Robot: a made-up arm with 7 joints. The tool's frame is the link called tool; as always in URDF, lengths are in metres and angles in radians. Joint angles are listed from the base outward.
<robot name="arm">
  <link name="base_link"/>
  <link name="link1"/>
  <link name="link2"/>
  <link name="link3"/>
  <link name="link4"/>
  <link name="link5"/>
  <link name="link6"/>
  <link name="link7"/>
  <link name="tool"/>
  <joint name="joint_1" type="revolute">
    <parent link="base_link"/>
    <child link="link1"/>
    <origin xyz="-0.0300 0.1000 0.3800" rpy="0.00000 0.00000 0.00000"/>
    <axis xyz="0 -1 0"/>
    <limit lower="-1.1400" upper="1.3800"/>
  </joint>
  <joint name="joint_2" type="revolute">
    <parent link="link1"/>
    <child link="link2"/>
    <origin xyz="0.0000 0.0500 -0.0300" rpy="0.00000 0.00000 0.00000"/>
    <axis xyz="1 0 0"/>
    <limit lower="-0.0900" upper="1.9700"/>
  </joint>
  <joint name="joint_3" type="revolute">
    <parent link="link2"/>
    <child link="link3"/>
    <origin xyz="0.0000 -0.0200 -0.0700" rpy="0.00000 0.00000 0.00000"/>
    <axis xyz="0 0 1"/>
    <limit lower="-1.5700" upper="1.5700"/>
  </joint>
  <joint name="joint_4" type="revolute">
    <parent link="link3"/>
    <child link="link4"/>
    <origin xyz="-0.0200 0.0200 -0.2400" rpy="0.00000 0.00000 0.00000"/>
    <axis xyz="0 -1 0"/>
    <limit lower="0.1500" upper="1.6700"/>
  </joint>
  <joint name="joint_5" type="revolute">
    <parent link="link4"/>
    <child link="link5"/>
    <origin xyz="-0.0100 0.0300 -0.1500" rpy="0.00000 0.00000 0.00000"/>
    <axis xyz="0 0 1"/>
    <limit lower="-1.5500" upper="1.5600"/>
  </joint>
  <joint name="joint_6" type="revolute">
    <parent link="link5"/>
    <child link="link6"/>
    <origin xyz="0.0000 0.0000 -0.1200" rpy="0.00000 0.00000 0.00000"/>
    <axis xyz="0 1 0"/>
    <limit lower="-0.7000" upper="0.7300"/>
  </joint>
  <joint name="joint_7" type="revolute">
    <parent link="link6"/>
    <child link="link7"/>
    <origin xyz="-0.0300 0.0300 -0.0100" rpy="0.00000 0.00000 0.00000"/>
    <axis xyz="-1 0 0"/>
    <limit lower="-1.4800" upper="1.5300"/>
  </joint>
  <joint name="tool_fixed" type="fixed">
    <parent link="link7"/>
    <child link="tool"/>
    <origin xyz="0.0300 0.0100 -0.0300" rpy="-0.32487 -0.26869 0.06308"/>
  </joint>
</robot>
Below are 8 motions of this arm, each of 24 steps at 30 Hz.
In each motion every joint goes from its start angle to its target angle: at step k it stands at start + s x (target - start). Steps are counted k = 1, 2, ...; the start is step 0. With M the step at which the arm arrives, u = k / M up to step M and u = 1 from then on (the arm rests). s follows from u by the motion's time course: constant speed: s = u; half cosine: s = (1 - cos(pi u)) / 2; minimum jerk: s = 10 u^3 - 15 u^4 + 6 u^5.
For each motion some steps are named. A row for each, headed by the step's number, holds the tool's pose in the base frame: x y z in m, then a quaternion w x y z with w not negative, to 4 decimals.
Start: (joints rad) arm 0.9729 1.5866 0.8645 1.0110 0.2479 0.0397 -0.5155
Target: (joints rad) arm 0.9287 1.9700 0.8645 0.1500 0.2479 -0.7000 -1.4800
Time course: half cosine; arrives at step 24
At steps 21, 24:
21: -0.2705 0.6687 0.4611 0.4361 -0.6421 0.3267 -0.5393
24: -0.2743 0.6676 0.4570 0.4503 -0.6368 0.3090 -0.5442

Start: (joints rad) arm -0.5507 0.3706 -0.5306 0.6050 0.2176 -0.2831 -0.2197
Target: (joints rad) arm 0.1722 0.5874 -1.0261 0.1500 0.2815 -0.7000 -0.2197
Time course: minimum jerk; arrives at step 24
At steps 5, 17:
5: -0.1540 0.3538 -0.1953 0.9351 -0.0907 -0.2542 -0.2296
17: 0.1108 0.4696 -0.1535 0.8149 -0.0023 -0.4069 -0.4127

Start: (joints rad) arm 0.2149 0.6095 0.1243 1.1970 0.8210 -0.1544 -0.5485
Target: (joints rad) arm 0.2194 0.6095 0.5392 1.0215 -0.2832 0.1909 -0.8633
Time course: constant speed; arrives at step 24
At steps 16, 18, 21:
16: 0.2054 0.5545 0.1114 0.5613 0.5020 -0.6414 0.1466
18: 0.1971 0.5592 0.1139 0.5603 0.5429 -0.6112 0.1333
21: 0.1850 0.5651 0.1173 0.5562 0.6016 -0.5621 0.1131

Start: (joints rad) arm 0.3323 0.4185 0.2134 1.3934 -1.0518 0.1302 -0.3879
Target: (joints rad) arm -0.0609 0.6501 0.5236 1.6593 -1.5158 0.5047 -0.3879
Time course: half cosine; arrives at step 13
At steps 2, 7, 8, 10, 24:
2: 0.3012 0.3974 0.1958 0.4601 0.5983 -0.5507 -0.3566
7: 0.2239 0.4298 0.2171 0.4360 0.7363 -0.3634 -0.3685
8: 0.2074 0.4340 0.2251 0.4210 0.7649 -0.3193 -0.3684
10: 0.1814 0.4382 0.2403 0.3878 0.8096 -0.2465 -0.3653
24: 0.1661 0.4390 0.2510 0.3613 0.8356 -0.2015 -0.3614

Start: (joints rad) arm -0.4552 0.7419 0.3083 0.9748 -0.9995 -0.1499 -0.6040
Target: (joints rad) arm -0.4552 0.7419 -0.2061 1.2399 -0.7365 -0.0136 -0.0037
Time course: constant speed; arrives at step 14
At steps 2, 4, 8, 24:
2: 0.0547 0.5307 0.0312 0.6106 0.3918 -0.2888 -0.6247
4: 0.0650 0.5144 0.0203 0.6288 0.3432 -0.2854 -0.6367
8: 0.0803 0.4784 -0.0022 0.6600 0.2389 -0.2730 -0.6579
24: 0.0889 0.4169 -0.0348 0.6891 0.0661 -0.2385 -0.6811

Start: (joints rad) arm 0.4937 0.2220 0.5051 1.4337 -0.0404 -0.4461 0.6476
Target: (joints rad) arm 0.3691 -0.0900 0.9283 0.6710 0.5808 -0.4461 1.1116
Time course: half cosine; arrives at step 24
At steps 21, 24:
21: 0.2324 0.2620 -0.1410 0.3115 -0.2617 -0.9003 0.1549
24: 0.2257 0.2500 -0.1505 0.3063 -0.2666 -0.8967 0.1762

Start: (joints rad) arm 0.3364 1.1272 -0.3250 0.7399 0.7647 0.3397 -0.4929
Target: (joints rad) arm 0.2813 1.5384 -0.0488 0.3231 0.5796 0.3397 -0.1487
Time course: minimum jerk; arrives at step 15
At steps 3, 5, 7, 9, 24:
3: 0.1975 0.6786 0.1955 0.7818 0.4138 -0.4584 0.0859
5: 0.1678 0.7038 0.2263 0.7745 0.4398 -0.4447 0.0950
7: 0.1216 0.7334 0.2750 0.7625 0.4750 -0.4250 0.1111
9: 0.0706 0.7546 0.3290 0.7484 0.5077 -0.4062 0.1315
24: 0.0046 0.7660 0.3987 0.7284 0.5418 -0.3869 0.1621

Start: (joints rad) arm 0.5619 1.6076 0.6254 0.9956 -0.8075 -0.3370 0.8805
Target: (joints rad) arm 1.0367 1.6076 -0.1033 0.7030 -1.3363 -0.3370 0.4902
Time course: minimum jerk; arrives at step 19
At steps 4, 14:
4: 0.0347 0.6179 0.5912 0.6827 0.5274 -0.2298 -0.4504
14: 0.0733 0.6764 0.5518 0.7222 0.5385 -0.0043 -0.4342

